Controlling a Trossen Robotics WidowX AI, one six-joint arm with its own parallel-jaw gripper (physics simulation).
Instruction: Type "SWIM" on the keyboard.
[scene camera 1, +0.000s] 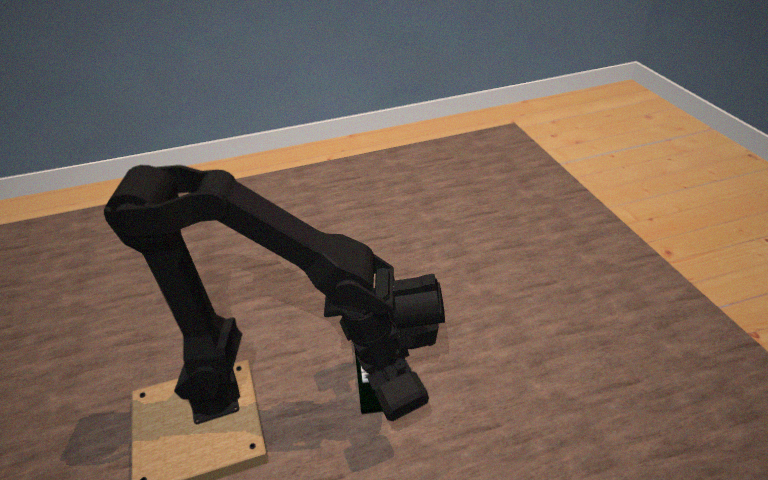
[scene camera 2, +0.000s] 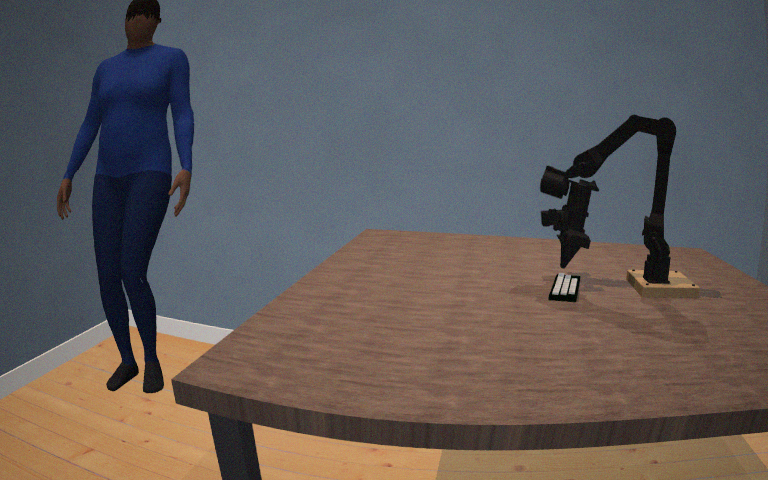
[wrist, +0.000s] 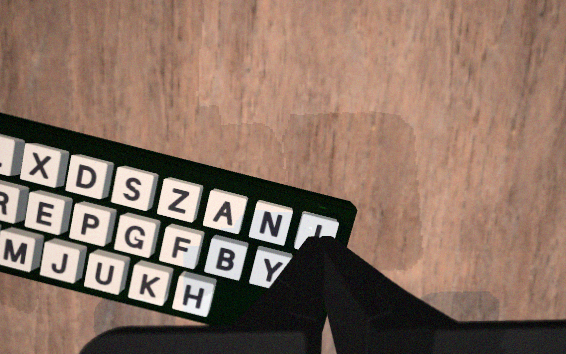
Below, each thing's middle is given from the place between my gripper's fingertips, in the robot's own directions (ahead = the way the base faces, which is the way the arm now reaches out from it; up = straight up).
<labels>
Now: hand 9 cm to the right of the dark green keyboard (scene camera 1: 368, 401) and 2 cm above it.
</labels>
